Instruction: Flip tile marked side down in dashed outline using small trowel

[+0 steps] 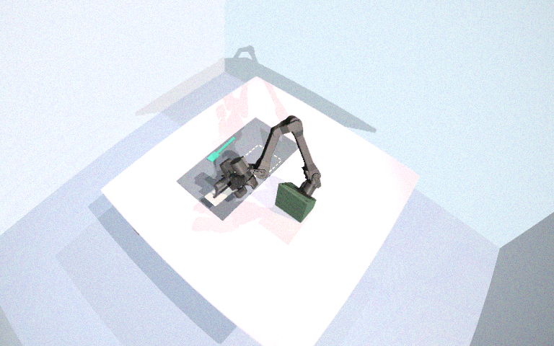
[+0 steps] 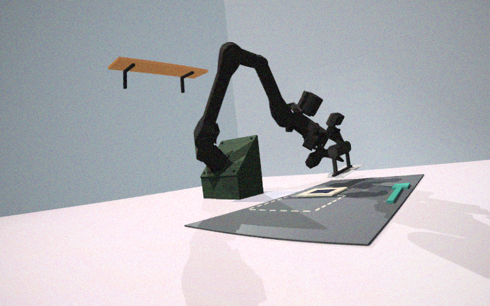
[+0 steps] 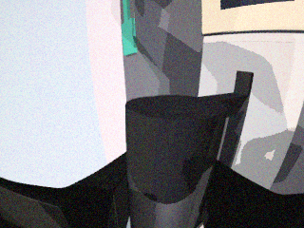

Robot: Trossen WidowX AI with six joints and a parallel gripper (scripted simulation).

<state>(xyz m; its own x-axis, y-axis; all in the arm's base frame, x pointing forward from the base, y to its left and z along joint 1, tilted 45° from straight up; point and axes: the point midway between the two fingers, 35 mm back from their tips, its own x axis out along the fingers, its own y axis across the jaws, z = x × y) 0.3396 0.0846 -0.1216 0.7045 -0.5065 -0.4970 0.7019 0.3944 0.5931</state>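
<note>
My gripper tip is 13 cm to the left of the white tile, 8 cm above it and 3 cm past it. Also, from my gripper tip: grey mat: 18 cm to the right, 10 cm below, 3 cm ahead; teal t-shaped tool: 17 cm to the right, 17 cm ahead, 8 cm below.
</note>
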